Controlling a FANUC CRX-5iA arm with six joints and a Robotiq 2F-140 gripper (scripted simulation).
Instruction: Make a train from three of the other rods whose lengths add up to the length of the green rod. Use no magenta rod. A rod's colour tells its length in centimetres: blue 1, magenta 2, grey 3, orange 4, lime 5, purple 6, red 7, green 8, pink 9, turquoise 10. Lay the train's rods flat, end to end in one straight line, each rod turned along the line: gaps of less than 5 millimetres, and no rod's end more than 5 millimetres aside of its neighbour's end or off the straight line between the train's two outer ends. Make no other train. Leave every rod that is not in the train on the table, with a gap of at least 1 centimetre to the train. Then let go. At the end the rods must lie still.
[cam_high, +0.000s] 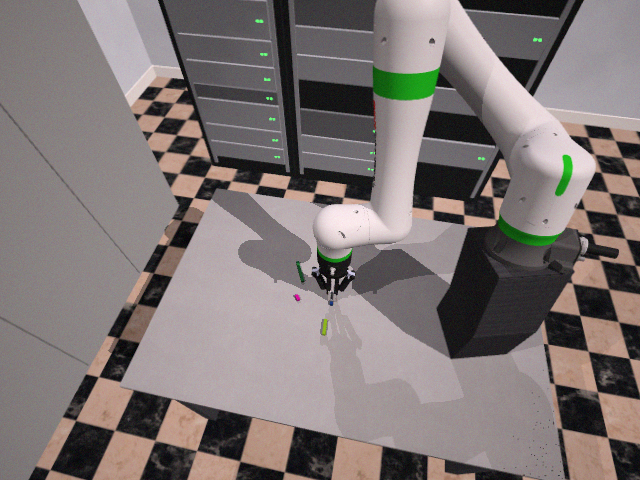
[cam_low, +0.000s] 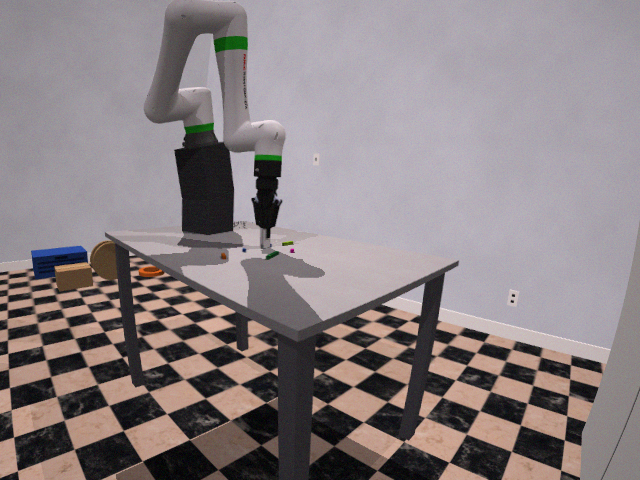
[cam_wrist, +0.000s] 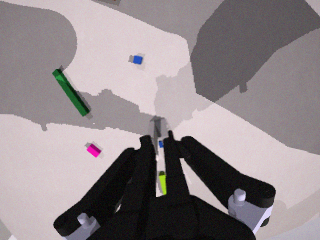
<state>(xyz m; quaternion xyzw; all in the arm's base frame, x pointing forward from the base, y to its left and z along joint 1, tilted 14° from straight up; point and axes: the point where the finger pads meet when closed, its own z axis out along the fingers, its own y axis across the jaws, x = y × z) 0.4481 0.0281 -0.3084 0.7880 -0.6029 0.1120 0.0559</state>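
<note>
My hand is 3 cm above the grey rod. Also, from my hand: magenta rod (10 cm ahead, 4 cm to the left, 3 cm below); lime rod (10 cm to the left, 3 cm below, 1 cm behind); green rod (13 cm ahead, 5 cm to the right, 3 cm below).
</note>
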